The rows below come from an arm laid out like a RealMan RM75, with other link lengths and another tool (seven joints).
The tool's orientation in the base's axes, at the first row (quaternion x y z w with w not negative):
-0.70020 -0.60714 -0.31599 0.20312
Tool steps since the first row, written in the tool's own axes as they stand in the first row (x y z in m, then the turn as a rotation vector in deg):
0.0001 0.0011 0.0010 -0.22 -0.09 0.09
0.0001 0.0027 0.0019 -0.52 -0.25 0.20
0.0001 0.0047 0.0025 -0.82 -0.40 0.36
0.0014 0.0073 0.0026 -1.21 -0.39 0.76
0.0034 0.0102 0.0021 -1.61 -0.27 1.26
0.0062 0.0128 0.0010 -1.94 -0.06 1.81
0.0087 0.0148 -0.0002 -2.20 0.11 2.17
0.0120 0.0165 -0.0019 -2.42 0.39 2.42
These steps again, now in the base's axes. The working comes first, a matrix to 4 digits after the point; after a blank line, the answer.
The tool's axes in the first row as the columns of a matrix, in the base's axes (used below as rounded here):
0.0631 0.9786 0.1959
0.7219 -0.1803 0.6681
0.6892 0.0993 -0.7178

0.0013 0.0005 -0.0005 -0.08 -0.08 -0.23
0.0030 0.0009 -0.0010 -0.24 -0.20 -0.53
0.0051 0.0009 -0.0013 -0.37 -0.28 -0.86
0.0077 0.0014 -0.0002 -0.31 -0.30 -1.42
0.0106 0.0020 0.0018 -0.12 -0.27 -2.04
0.0131 0.0028 0.0048 0.17 -0.18 -2.64
0.0150 0.0035 0.0076 0.39 -0.16 -3.06
0.0165 0.0044 0.0113 0.70 -0.20 -3.37

